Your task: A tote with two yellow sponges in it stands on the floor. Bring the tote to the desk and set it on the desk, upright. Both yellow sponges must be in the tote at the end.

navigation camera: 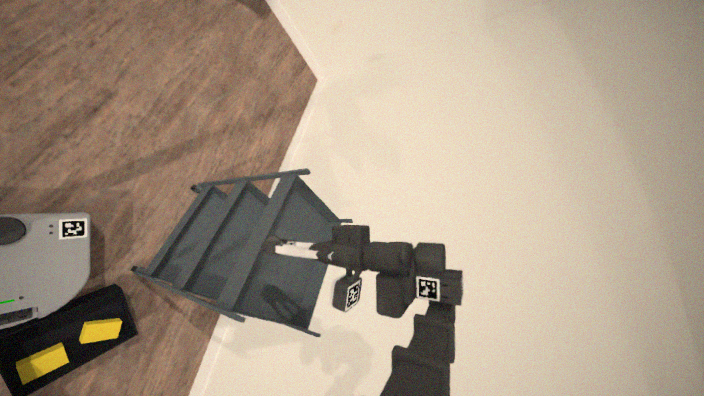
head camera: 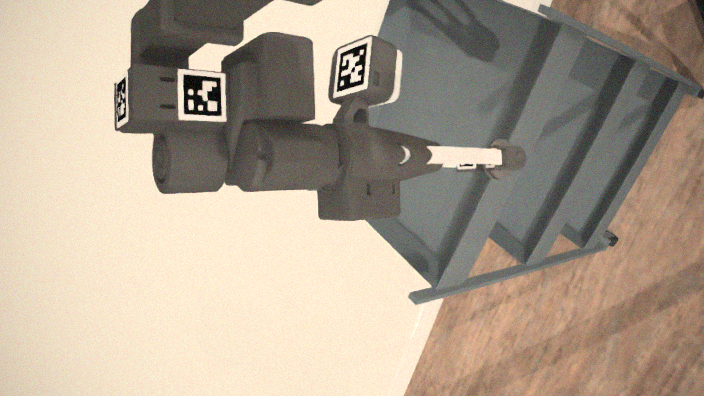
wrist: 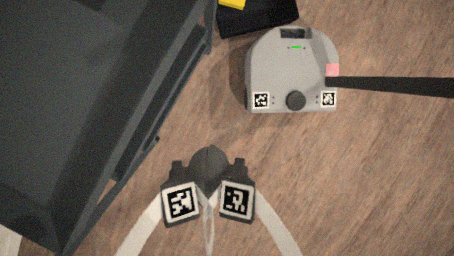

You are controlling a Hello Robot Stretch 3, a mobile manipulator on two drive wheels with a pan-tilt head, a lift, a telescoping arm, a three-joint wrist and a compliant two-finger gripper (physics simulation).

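Places are measured from the robot's base along level axes (x up, y ahead, z left), in metres.
Where they show: gripper, fingertip midpoint: point(navigation camera: 267, 244) point(head camera: 511, 159) point(wrist: 210, 165); robot's base, link origin: point(navigation camera: 4, 229) point(wrist: 282, 96).
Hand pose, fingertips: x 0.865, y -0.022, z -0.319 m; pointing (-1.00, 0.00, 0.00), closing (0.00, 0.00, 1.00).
Observation:
Each offset is from my fingertips to the top centre of the thing. Level surfaces: height alone.
The black tote @(dx -0.764, dy -0.350, dz +0.183 m) point(navigation camera: 111, 301) point(wrist: 265, 21) stands upright on the floor beside my base. Two yellow sponges lie in it: one sponge @(dx -0.816, dy -0.378, dz +0.105 m) point(navigation camera: 101, 331) near the end by the cart and the other sponge @(dx -0.816, dy -0.423, dz +0.247 m) point(navigation camera: 42, 362) farther left. Part of one sponge also shows at the top edge of the wrist view. My gripper point(head camera: 506, 158) point(navigation camera: 272, 244) point(wrist: 210, 165) is shut, its fingertips together with nothing between them. It is well away from the tote, high up; in the head and navigation views it overlaps the cart. The desk does not show in these views.
A blue-grey cart point(head camera: 470, 245) point(navigation camera: 250, 255) point(wrist: 120, 105) with three tiers stands by the pale wall point(head camera: 150, 300) point(navigation camera: 500, 150), close to my arm and left of the gripper in the wrist view. My grey base point(navigation camera: 45, 270) point(wrist: 287, 70) is close beside the tote on the wooden floor @(dx -0.864 m) point(navigation camera: 150, 100).

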